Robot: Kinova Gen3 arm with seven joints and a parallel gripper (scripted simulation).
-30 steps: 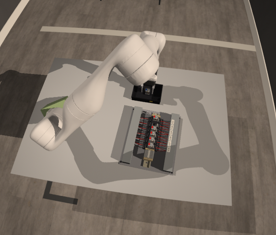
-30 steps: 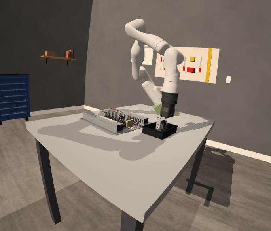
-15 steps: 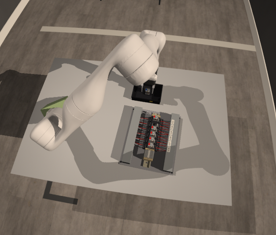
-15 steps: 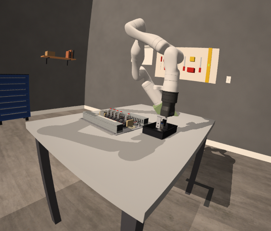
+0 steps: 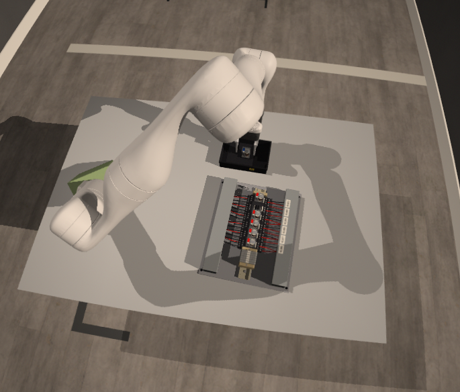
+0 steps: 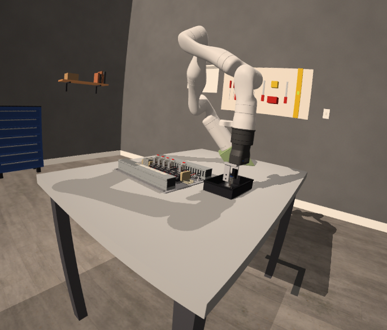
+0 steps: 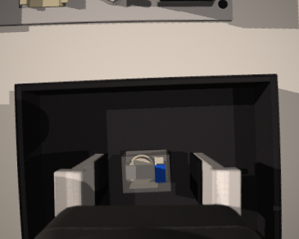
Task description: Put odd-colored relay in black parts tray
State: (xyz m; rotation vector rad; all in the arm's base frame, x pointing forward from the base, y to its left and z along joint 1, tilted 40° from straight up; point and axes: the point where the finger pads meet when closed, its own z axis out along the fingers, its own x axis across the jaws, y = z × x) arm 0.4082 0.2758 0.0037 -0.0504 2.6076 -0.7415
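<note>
Now: hand 30 mm above the relay. Also, from my hand: black parts tray (40 mm below); then relay panel (50 mm ahead, 270 mm to the right, 30 mm below).
</note>
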